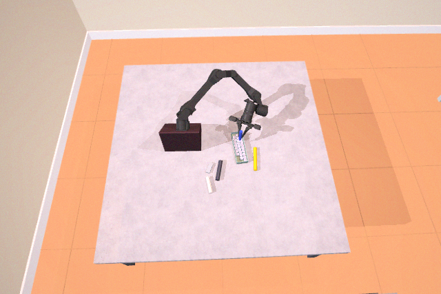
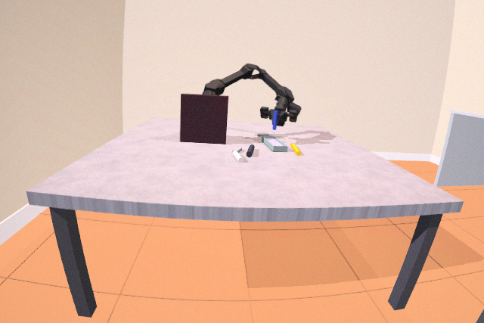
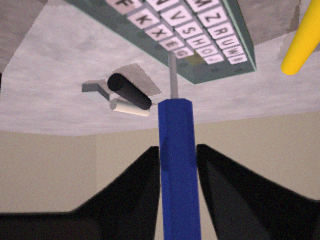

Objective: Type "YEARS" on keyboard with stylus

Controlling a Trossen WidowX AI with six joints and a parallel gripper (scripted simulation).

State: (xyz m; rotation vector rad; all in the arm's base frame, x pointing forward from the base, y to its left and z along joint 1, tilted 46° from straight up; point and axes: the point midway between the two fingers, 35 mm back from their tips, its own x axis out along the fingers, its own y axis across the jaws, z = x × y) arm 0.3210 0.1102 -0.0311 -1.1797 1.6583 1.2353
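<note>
My gripper tip is 100 mm short of the yellow cylinder, 90 mm to the left of it and 90 mm above it. The rest, counted from my gripper tip: black cylinder: 110 mm behind, 180 mm to the right, 90 mm below; stylus tip: 50 mm below; stylus: 10 mm below.
</note>
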